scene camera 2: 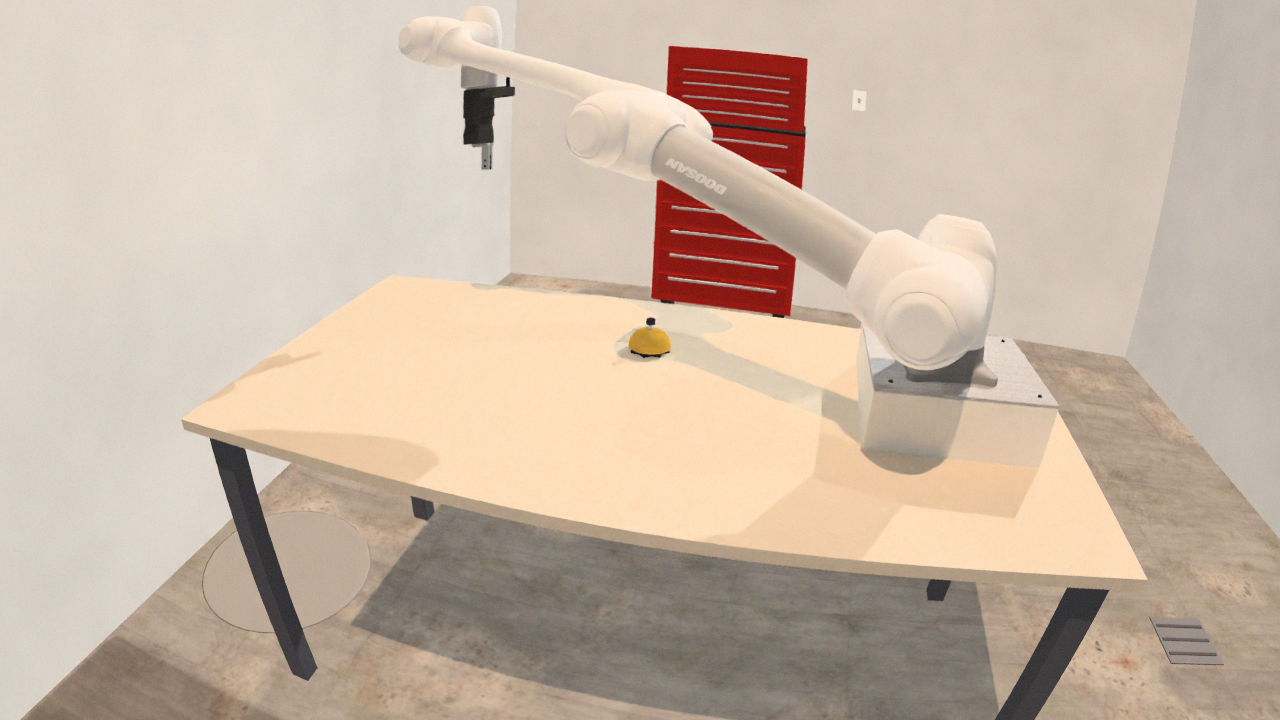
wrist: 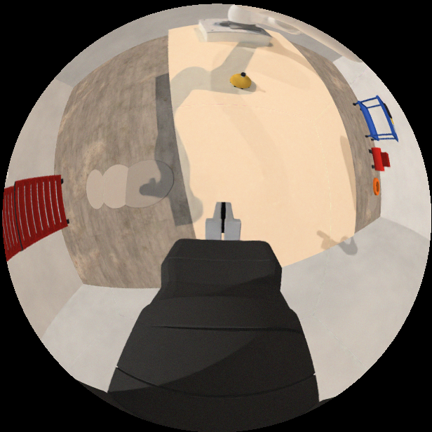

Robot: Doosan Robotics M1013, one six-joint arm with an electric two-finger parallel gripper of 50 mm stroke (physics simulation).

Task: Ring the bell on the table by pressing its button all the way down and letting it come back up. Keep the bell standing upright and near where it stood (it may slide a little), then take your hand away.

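Places are measured from the arm's base along level axes (x left, y ahead, z down), in centimetres.
Pixels of known places: gripper, fingertip midpoint: (scene camera 2: 487,169).
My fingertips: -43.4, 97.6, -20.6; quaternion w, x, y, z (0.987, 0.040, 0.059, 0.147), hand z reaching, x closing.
Ahead of a thing's pixels: the offset from my fingertips to its top centre, as dx, dy, dz. Level surfaces: height alone.
A yellow dome bell {+23.2, -42.0, +25.2} (scene camera 2: 648,341) (wrist: 240,81) with a black button on top stands upright on the wooden table {dz +31.8} (scene camera 2: 537,429) (wrist: 250,165). Its button {+23.2, -42.0, +25.2} (scene camera 2: 650,321) (wrist: 243,74) is up, and nothing touches it. My gripper (scene camera 2: 486,167) (wrist: 223,211) is shut and empty, its fingertips together and pointing down. In the scene view it hangs high above the table, well to the left of the bell. In the wrist view the bell is far ahead of the fingers, near the top.
The arm's base block (scene camera 2: 953,429) (wrist: 227,35) stands on the right end of the table. A red tool cabinet (scene camera 2: 723,289) (wrist: 42,200) stands by the wall. A blue cart (wrist: 370,122) and an orange ring (wrist: 374,187) are beyond the table in the wrist view.
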